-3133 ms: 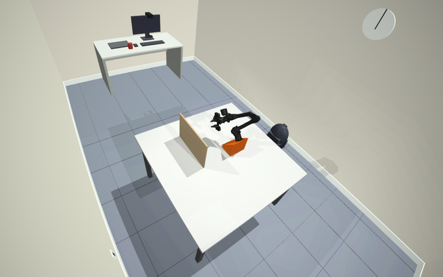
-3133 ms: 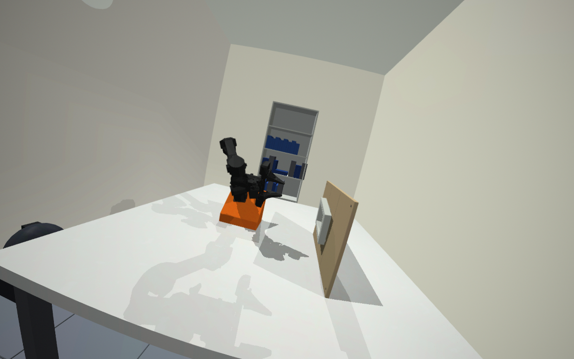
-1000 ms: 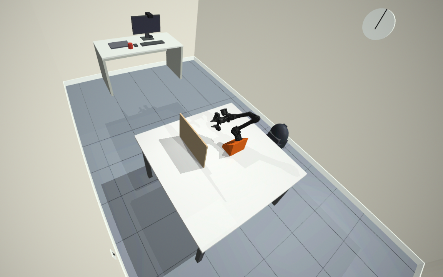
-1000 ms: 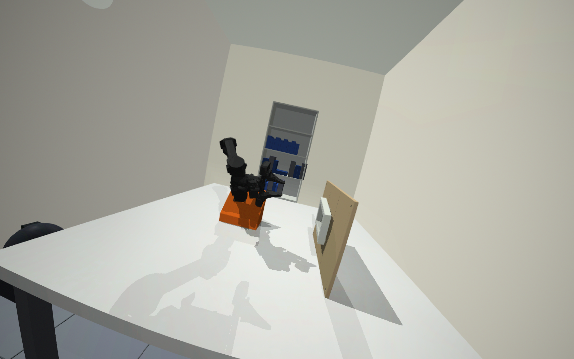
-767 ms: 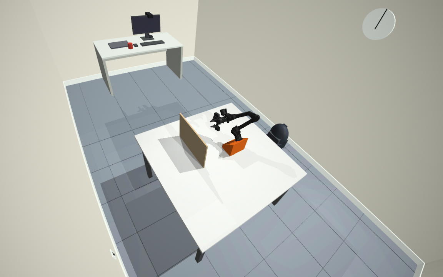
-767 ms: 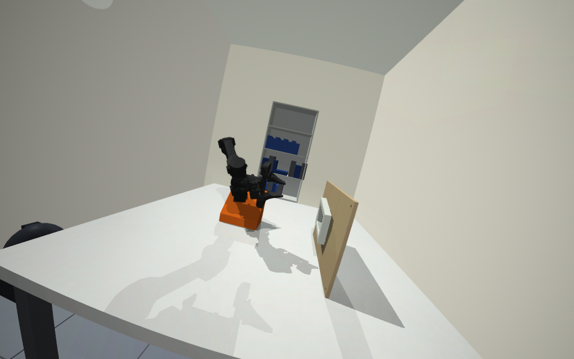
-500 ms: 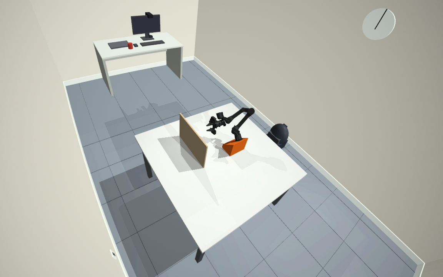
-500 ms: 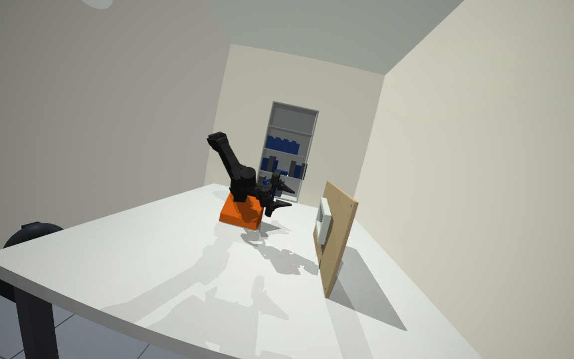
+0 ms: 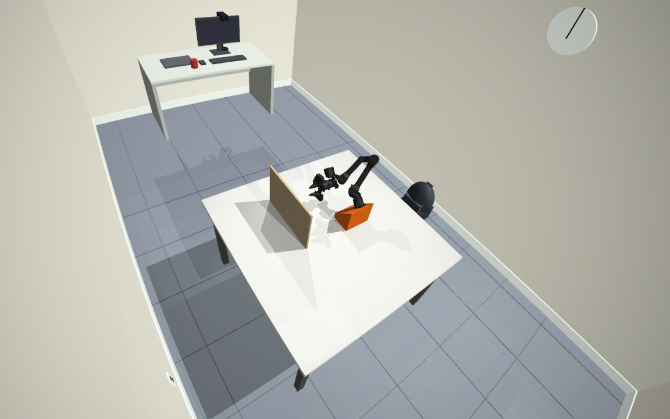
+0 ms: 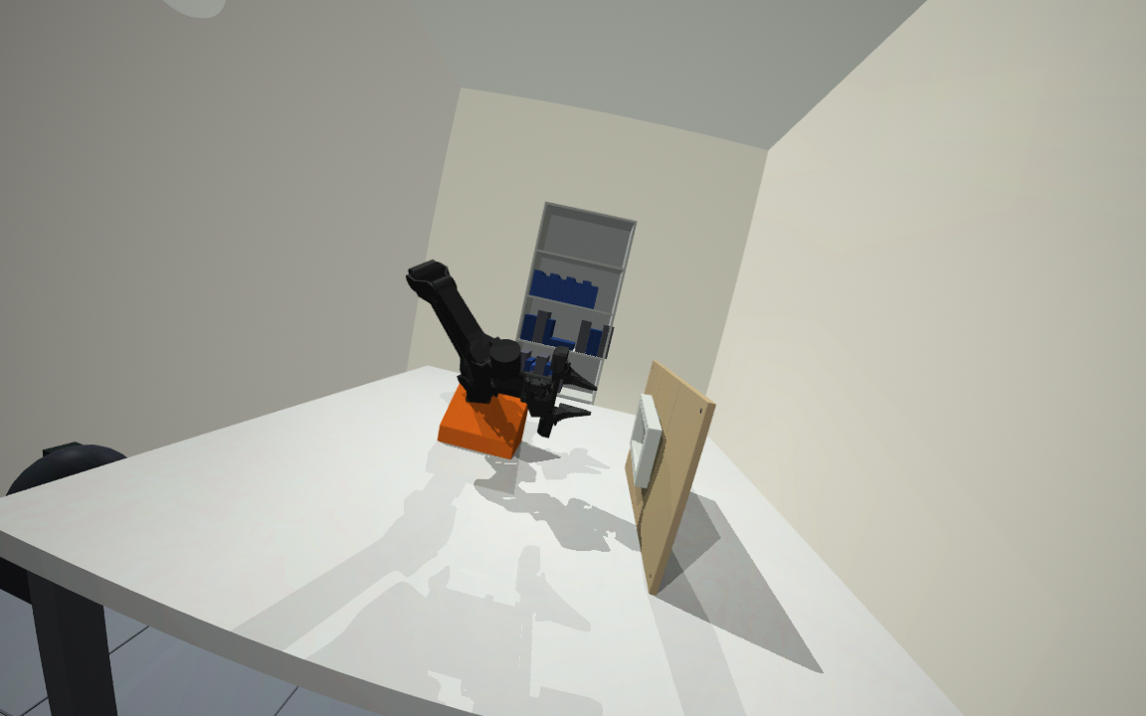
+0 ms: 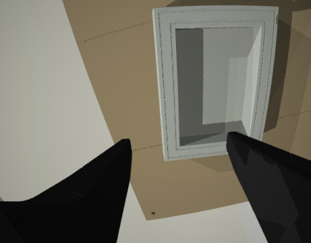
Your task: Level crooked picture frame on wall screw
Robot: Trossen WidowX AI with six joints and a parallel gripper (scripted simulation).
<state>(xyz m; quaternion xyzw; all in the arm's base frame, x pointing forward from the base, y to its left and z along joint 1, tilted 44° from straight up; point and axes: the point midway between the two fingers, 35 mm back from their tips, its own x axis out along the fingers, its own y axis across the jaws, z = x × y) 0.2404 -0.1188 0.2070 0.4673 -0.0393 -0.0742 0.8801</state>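
Now: gripper tip 13 cm short of the pale grey picture frame and 5 cm above it. From my gripper tip the other things lie so: wall panel 14 cm ahead, 6 cm below, 1 cm to the right.
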